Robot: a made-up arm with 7 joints. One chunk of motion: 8 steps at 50 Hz.
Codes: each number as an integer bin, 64 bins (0 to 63) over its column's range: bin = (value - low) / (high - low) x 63, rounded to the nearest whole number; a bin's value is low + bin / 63 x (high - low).
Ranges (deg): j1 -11..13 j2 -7..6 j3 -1..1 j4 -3..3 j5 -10..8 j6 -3..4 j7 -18..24
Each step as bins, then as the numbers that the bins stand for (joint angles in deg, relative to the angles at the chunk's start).
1 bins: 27 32 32 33 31 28 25
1 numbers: -0.71 -0.40 0.02 0.14 -1.14 0.11 -1.33
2 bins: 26 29 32 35 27 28 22
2 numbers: -1.10 -1.02 0.02 0.33 -2.29 0.11 -3.33
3 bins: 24 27 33 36 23 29 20
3 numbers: -1.86 -1.43 0.05 0.43 -3.43 0.22 -4.67
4 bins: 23 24 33 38 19 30 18
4 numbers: -2.24 -2.05 0.05 0.62 -4.57 0.33 -6.00
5 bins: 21 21 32 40 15 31 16
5 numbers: -3.00 -2.67 0.02 0.81 -5.71 0.44 -7.33
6 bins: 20 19 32 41 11 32 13
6 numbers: -3.38 -3.08 0.02 0.90 -6.86 0.56 -9.33
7 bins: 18 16 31 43 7 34 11
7 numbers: -4.14 -3.70 -0.02 1.10 -8.00 0.78 -10.67
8 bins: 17 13 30 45 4 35 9
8 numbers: -4.52 -4.32 -0.05 1.29 -8.86 0.89 -12.00
